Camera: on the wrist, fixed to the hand. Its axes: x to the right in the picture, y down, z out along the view.
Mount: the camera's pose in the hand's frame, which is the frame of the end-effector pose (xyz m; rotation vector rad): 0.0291 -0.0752 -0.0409 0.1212 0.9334 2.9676
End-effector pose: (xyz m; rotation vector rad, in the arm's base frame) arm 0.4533 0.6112 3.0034 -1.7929 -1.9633 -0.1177
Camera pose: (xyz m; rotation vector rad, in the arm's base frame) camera 0.3920 0.6121 3.0699 -1.7925 1.8275 0.1546
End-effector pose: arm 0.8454 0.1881 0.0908 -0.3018 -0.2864 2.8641
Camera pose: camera 0.8438 0.2740 0.0628 0.7958 -0.3568 -0.2158
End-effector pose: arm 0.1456 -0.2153 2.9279 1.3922 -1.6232 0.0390
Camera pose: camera 0.2326 -0.2398 2.9294 -1.7409 -1.1621 1.8632
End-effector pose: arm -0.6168 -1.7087 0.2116 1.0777 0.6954 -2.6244
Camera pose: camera -0.6405 -1.6238 0.1914 1.0914 -0.7554 0.4190
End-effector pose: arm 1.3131 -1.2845 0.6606 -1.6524 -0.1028 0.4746
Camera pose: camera 1.3699 -1.3016 0.7288 0.2610 -2.5783 -1.1721
